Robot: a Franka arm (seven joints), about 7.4 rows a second.
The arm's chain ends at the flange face. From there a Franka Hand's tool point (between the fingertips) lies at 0.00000 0.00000 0.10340 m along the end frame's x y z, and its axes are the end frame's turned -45 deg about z.
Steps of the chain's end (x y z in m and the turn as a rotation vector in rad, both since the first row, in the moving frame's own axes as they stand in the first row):
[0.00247 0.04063 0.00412 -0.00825 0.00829 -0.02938]
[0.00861 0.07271 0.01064 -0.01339 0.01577 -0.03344]
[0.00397 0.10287 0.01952 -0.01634 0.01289 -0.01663]
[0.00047 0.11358 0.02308 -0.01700 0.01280 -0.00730]
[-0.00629 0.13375 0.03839 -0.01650 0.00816 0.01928]
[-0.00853 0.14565 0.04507 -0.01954 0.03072 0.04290]
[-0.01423 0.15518 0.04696 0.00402 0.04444 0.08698]
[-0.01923 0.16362 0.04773 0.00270 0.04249 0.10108]
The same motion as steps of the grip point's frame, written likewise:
[-0.02696 0.03169 0.00411 -0.01170 0.00003 -0.02938]
[-0.04512 0.05963 0.01062 -0.02062 0.00168 -0.03344]
[-0.07017 0.07769 0.01950 -0.02067 -0.00244 -0.01663]
[-0.08028 0.08283 0.02306 -0.02107 -0.00297 -0.00730]
[-0.09965 0.09192 0.03837 -0.01744 -0.00590 0.01928]
[-0.10828 0.10065 0.04500 -0.03554 0.00791 0.04290]
[-0.11638 0.10277 0.04686 -0.02858 0.03427 0.08698]
[-0.12614 0.10517 0.04764 -0.02814 0.03195 0.10108]

